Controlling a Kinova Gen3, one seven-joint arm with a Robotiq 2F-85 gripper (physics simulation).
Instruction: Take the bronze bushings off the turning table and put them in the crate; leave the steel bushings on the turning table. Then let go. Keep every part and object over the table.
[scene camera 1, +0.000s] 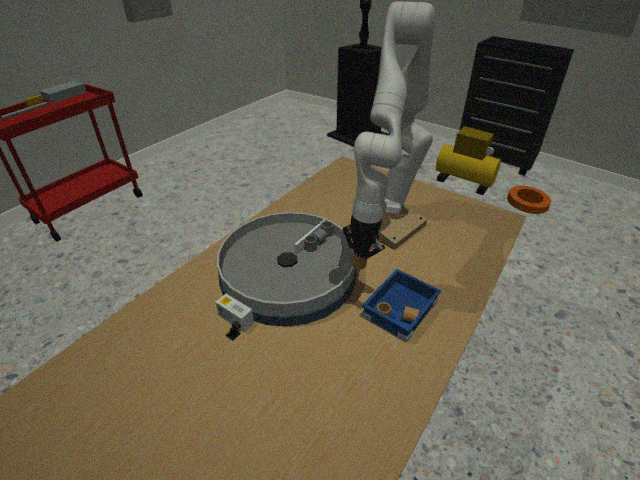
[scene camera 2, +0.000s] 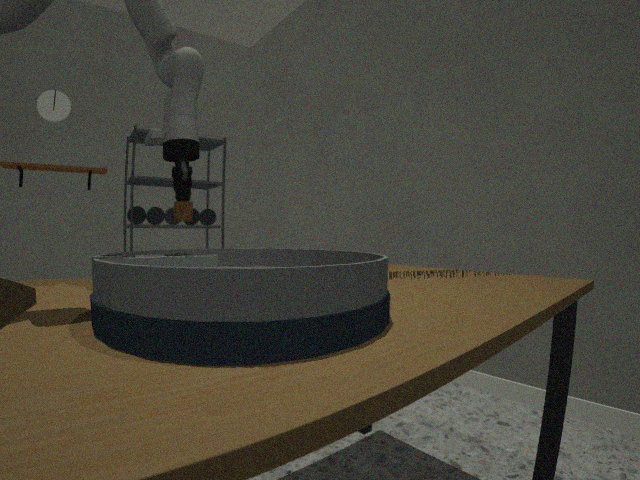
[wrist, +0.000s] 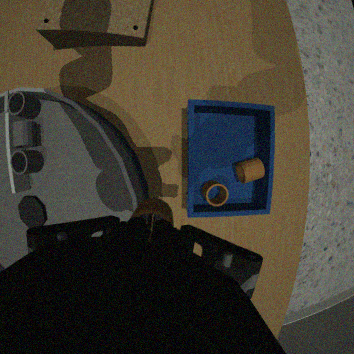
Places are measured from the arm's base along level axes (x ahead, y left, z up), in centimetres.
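Pixels of known places: gripper, fingertip midpoint: (scene camera 1: 358, 264) (scene camera 2: 184, 220) (wrist: 152, 217).
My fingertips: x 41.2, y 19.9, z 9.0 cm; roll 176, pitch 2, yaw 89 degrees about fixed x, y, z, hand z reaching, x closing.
For each thing: its middle in the pictures, then the offset to it from my fingertips. "pt": a spot on its surface instead.
- blue crate at the middle of its body: (wrist: 228, 159) (scene camera 1: 401, 303) dz -12.2, dx -6.9, dy +11.2 cm
- upright bronze bushing at the middle of its body: (wrist: 214, 192) (scene camera 1: 383, 312) dz -12.3, dx -0.9, dy +9.5 cm
- white box at the middle of its body: (scene camera 1: 234, 312) dz -11.8, dx +29.2, dy -18.8 cm
- small black part at a spot on its surface: (scene camera 1: 233, 330) pt dz -13.1, dx +32.6, dy -15.0 cm
My gripper (scene camera 1: 360, 255) (scene camera 2: 183, 199) (wrist: 152, 217) is engaged on a bronze bushing (scene camera 1: 359, 263) (scene camera 2: 183, 212) (wrist: 152, 207), which hangs at the fingertips; its bore is hidden. They are above the height of the turning table (scene camera 1: 258, 279) (scene camera 2: 237, 289) (wrist: 75, 175), near its crate-side rim. Three dark steel bushings stay on the turning table by a pale bar: one (scene camera 1: 326, 225) (wrist: 31, 105), a lying one (scene camera 1: 320, 236) (wrist: 26, 133) and another (scene camera 1: 310, 243) (wrist: 34, 161). The blue crate (scene camera 1: 382, 323) (wrist: 191, 160) holds an upright bronze bushing (scene camera 1: 378, 308) (wrist: 206, 193) and one on its side (scene camera 1: 410, 313) (wrist: 251, 170).
A white box (scene camera 1: 234, 312) stands against the turning table's near side, with a small black part (scene camera 1: 233, 330) by it. A tan base plate (scene camera 1: 405, 230) (wrist: 95, 17) lies behind the crate. The table edge (scene camera 1: 467, 330) runs beyond the crate's outer side.
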